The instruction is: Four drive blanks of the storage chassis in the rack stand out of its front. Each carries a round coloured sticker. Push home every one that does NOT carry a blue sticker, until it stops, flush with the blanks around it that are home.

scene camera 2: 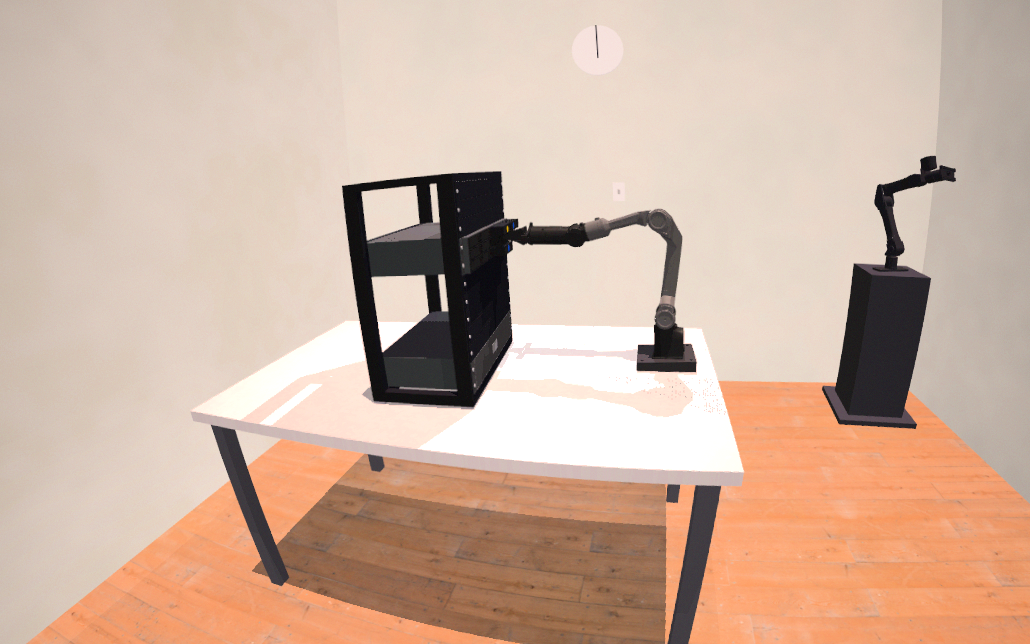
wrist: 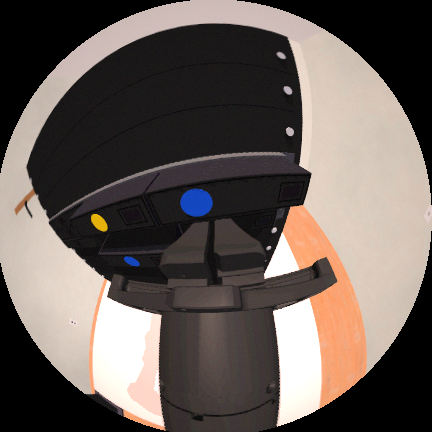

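The storage chassis (scene camera 2: 406, 259) sits in the black rack (scene camera 2: 453, 303). A blank with a blue sticker (scene camera 2: 515, 224) (wrist: 240, 193) stands out at the upper right in the wrist view. Left of it, a blank with a yellow sticker (scene camera 2: 507, 228) (wrist: 114, 221) also stands out. Below that, another blue-stickered blank (scene camera 2: 508, 247) (wrist: 150, 243) stands out. My gripper (scene camera 2: 517, 236) (wrist: 213, 208) is shut and empty, its tips just below the upper-right blue-stickered blank, at the chassis front. The fingers hide most of the blank below that one; its sticker does not show, and its depth cannot be told.
The rack stands on the white table (scene camera 2: 592, 448), with a lower unit (scene camera 2: 417, 372) near its bottom. My arm's base (scene camera 2: 666, 357) is at the table's right side. A second arm (scene camera 2: 892, 220) stands on a dark pedestal (scene camera 2: 884, 341) at the right, away from the table.
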